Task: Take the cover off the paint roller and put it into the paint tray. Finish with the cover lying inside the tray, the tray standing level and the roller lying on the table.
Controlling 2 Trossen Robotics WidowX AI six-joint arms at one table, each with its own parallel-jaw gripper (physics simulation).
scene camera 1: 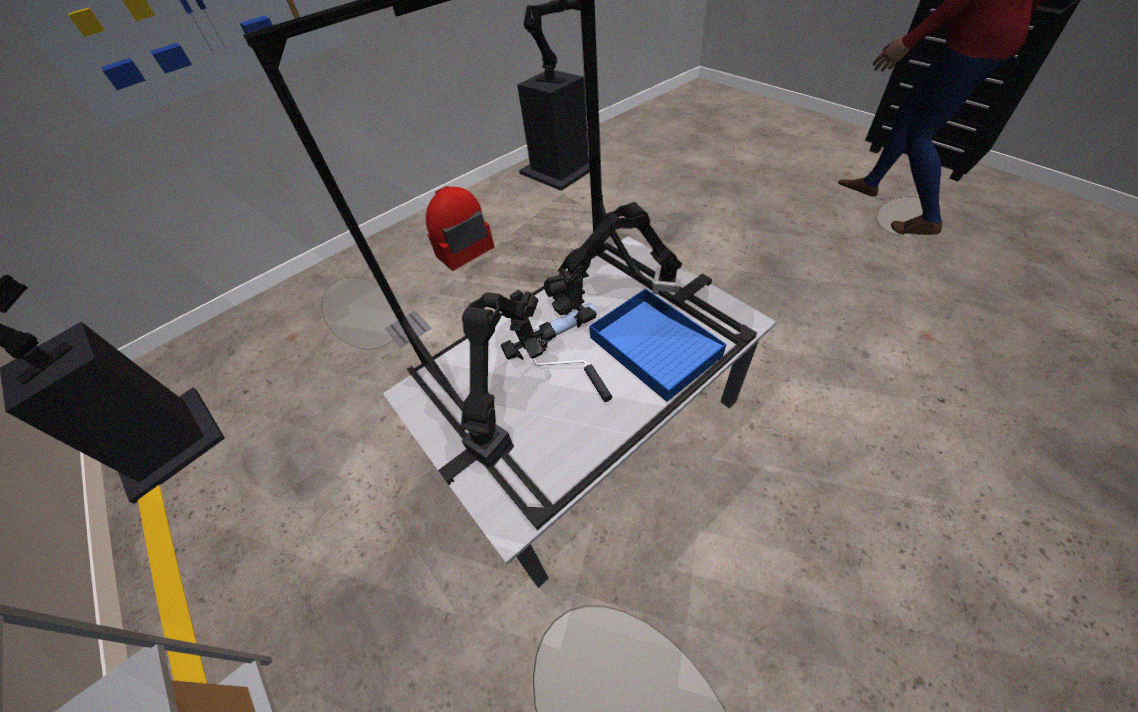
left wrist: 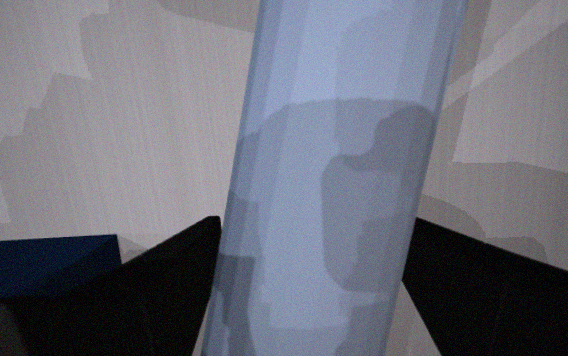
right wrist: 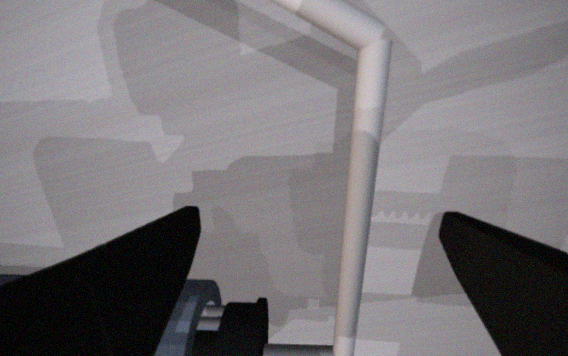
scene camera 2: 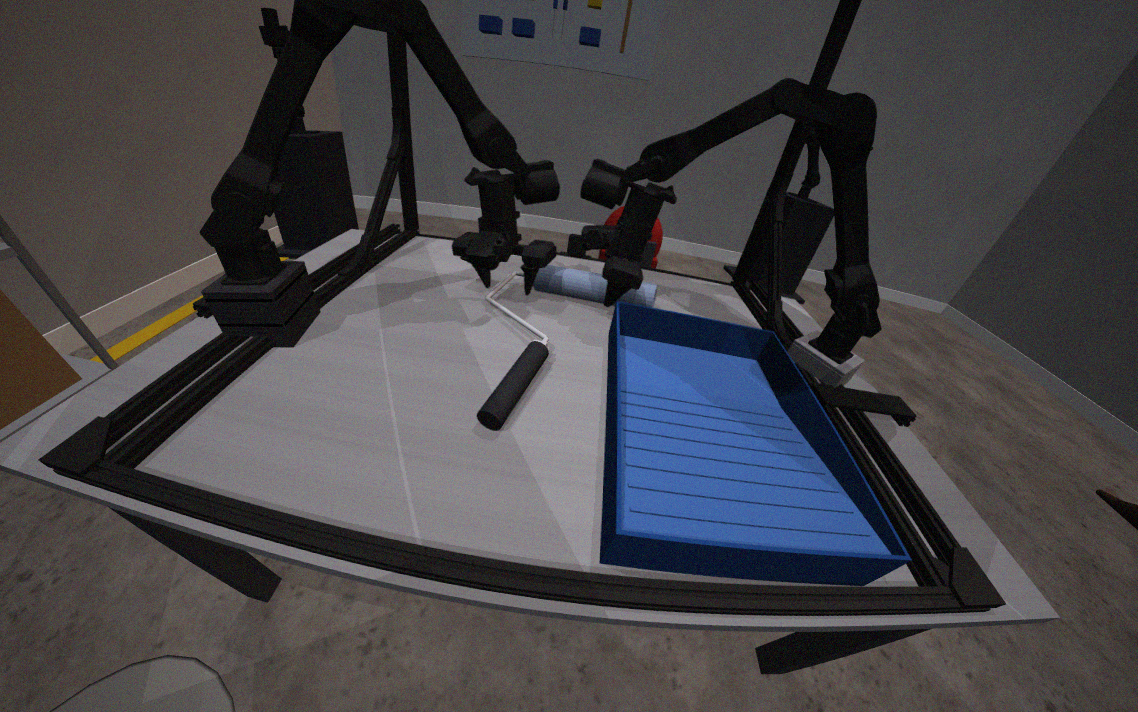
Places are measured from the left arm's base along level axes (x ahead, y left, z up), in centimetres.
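Pixels of known places: left gripper, between the fingertips: (scene camera 1: pixel 573 322) (left wrist: pixel 302 224) (scene camera 2: pixel 607 298); right gripper, between the fingertips: (right wrist: pixel 320 221) (scene camera 2: pixel 507 290); left arm's base, origin of its link: (scene camera 1: pixel 667 276) (scene camera 2: pixel 830 349); right arm's base, origin of its link: (scene camera 1: pixel 484 436) (scene camera 2: pixel 255 274).
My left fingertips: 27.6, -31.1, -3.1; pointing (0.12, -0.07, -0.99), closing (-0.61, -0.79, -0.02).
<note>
Ahead of a thing's pixels: the offset from my left fingertips to its top centre, as dx, dy, dz. "spot": to the spot under its first point. Level surfaces: height alone.
The light blue cover {+1.8, -2.3, +5.3} (scene camera 1: pixel 560 324) (scene camera 2: pixel 579 282) (left wrist: pixel 345 75) (right wrist: pixel 180 320) is on the roller's cage at the back of the table. My left gripper (scene camera 1: pixel 574 310) (scene camera 2: pixel 597 281) (left wrist: pixel 302 224) is shut on the cover, one finger on each side. The roller's black handle {spot: +25.6, +14.8, +1.1} (scene camera 1: pixel 597 382) (scene camera 2: pixel 513 384) lies on the table. Its black end cap {spot: +11.6, -11.0, +0.1} (right wrist: pixel 245 320) and short cage bars show beyond the cover's end. My right gripper (scene camera 1: pixel 526 345) (scene camera 2: pixel 507 288) (right wrist: pixel 320 221) is open and empty, with the white wire frame (scene camera 2: pixel 516 319) (right wrist: pixel 362 175) passing between its fingers in the right wrist view. The blue tray {+4.2, +30.7, +4.1} (scene camera 1: pixel 633 369) (scene camera 2: pixel 746 562) (left wrist: pixel 60 260) stands level and empty.
A black rail frame (scene camera 2: pixel 419 560) runs around the table top {dz -2.4} (scene camera 2: pixel 293 453). The tray stands close to the rails at the right of the scene camera 2 picture. The two wrists are close together over the back of the table. A red helmet (scene camera 1: pixel 457 226) shows behind the table.
</note>
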